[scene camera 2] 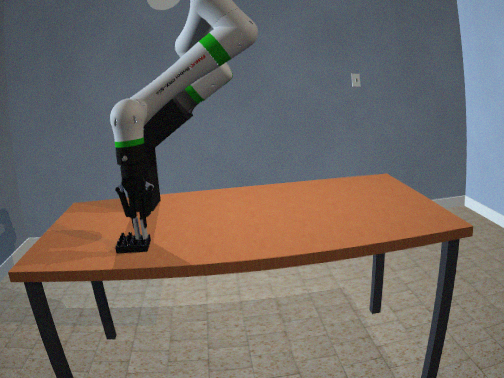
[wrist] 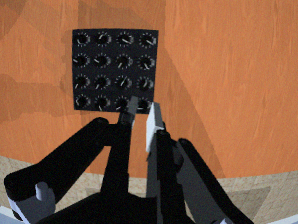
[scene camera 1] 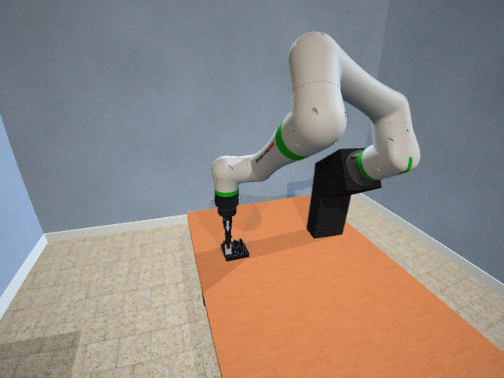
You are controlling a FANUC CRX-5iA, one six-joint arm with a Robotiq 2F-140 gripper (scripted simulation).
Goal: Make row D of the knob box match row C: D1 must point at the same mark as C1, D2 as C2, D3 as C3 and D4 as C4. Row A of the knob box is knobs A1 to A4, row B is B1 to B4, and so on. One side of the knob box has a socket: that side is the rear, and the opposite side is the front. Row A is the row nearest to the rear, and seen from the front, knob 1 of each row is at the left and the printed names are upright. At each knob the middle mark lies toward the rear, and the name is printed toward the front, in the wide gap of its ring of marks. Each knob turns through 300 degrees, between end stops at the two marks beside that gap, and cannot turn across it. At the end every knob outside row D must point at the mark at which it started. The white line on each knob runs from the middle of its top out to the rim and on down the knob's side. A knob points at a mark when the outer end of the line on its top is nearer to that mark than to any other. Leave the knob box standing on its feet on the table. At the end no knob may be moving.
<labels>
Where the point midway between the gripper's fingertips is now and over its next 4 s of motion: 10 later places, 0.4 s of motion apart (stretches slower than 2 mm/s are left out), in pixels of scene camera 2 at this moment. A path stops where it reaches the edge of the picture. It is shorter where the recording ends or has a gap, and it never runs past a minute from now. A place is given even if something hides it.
The gripper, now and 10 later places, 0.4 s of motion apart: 141,238; 142,239; 142,241; 142,242; 141,238; 140,231; 141,226; 142,220; 142,220; 142,223; 143,227
</labels>
